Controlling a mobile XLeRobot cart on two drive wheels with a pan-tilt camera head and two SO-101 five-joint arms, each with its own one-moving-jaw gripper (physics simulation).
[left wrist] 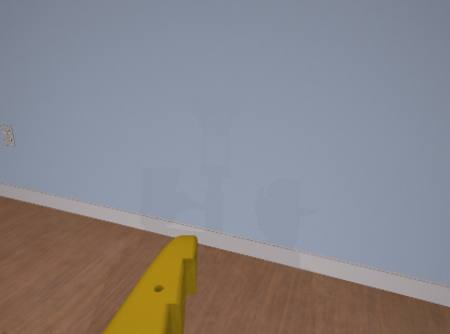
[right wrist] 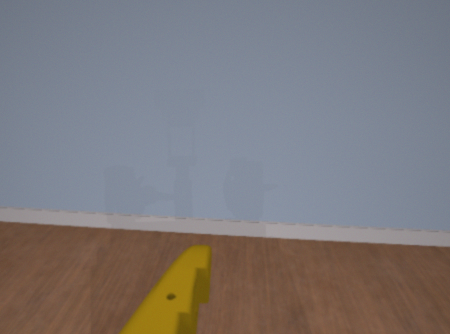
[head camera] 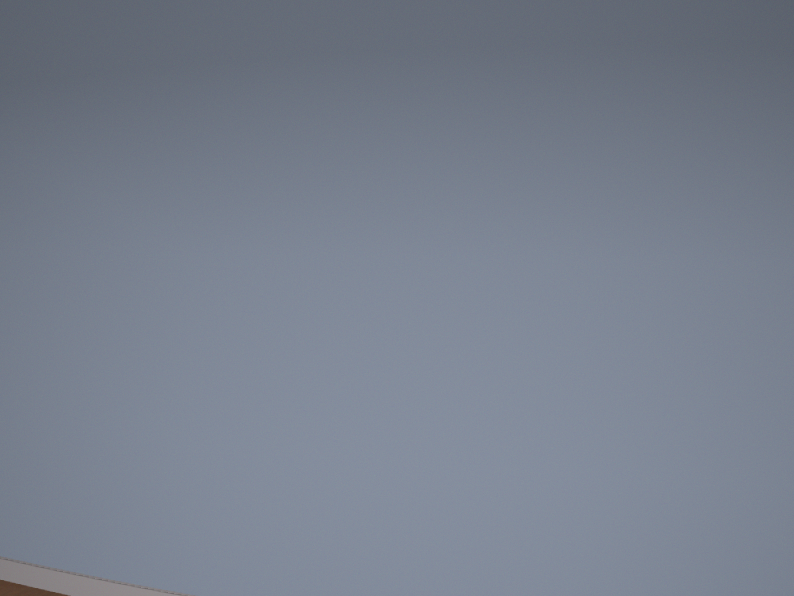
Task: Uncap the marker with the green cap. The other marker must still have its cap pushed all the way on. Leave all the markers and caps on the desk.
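Places are measured from the left arm's base along level axes (x ahead, y right, z down), in centimetres.
Pixels of known places: left hand, its tool point: (left wrist: 196, 257); right hand, its tool point: (right wrist: 210, 266).
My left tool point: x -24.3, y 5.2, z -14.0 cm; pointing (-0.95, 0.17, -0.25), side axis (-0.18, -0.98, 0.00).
Behind a point stands the place of what it marks.
The markers, their caps and the desk do not show in the head, left wrist or right wrist view. My left gripper (left wrist: 189, 250) shows one yellow notched jaw at the bottom of the left wrist view; its moving jaw is out of the picture, so it is fully open. My right gripper (right wrist: 202, 257) shows one yellow notched jaw at the bottom of the right wrist view; it is fully open too. Both grippers are empty.
A blue-grey wall (head camera: 397, 288) @[y 7.5, x 233.5, z -35.1 cm] (left wrist: 300, 100) @[y -7.0, x -148.7, z 3.2 cm] (right wrist: 300, 100) @[y -24.1, x -145.1, z 7.5 cm] stands ahead, with a white baseboard (head camera: 64, 579) @[y -110.4, x 257.1, z 71.6 cm] (left wrist: 100, 211) @[y 90.9, x -168.0, z 72.3 cm] (right wrist: 325, 233) @[y -43.7, x -139.6, z 73.2 cm] above a brown wooden floor (head camera: 22, 588) @[y -128.3, x 258.0, z 77.5 cm] (left wrist: 75, 250) @[y 89.2, x -139.9, z 77.5 cm] (right wrist: 325, 285) @[y -30.7, x -110.2, z 77.5 cm]. A wall outlet (left wrist: 8, 135) @[y 147.1, x -180.6, z 37.3 cm] is at the far left. Faint robot shadows fall on the wall.
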